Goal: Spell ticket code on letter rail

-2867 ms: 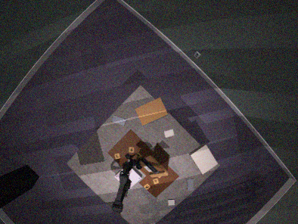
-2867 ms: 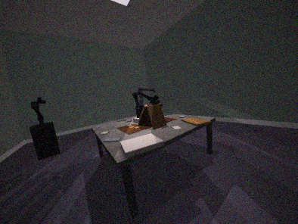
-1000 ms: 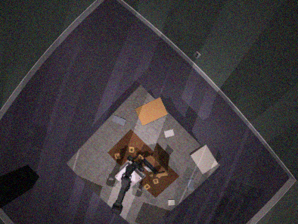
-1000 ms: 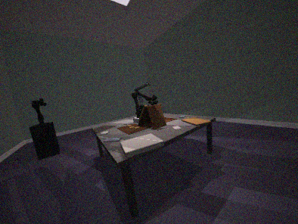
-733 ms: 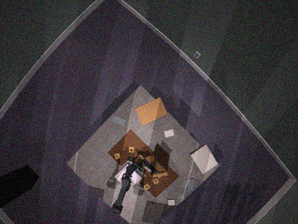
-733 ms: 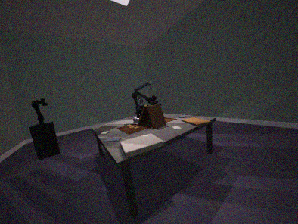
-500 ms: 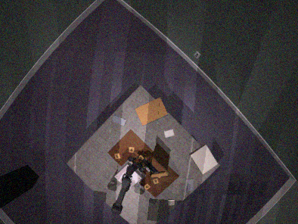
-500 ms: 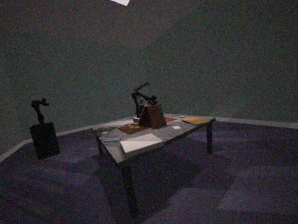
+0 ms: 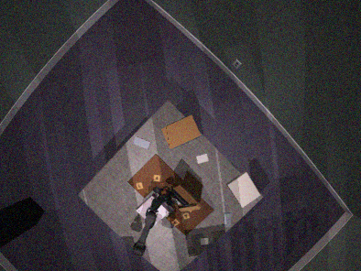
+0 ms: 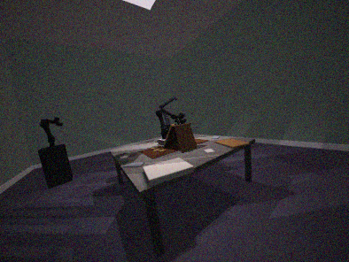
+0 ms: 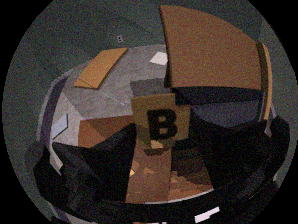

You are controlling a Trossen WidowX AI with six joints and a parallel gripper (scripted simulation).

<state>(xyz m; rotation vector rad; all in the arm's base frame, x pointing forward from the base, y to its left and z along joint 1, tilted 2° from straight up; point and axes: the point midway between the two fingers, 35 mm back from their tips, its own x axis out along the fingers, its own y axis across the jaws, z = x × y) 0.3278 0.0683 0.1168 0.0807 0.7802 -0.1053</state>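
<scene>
My gripper tip is now 14 cm to the left of the white ticket, 8 cm past it and 7 cm above it. Round my gripper tip: small white card 35 cm ahead, 16 cm below, 9 cm to the right; then brown mat 16 cm below, 15 cm behind, 8 cm to the right; then tan letter tile right at my gripper tip.
</scene>
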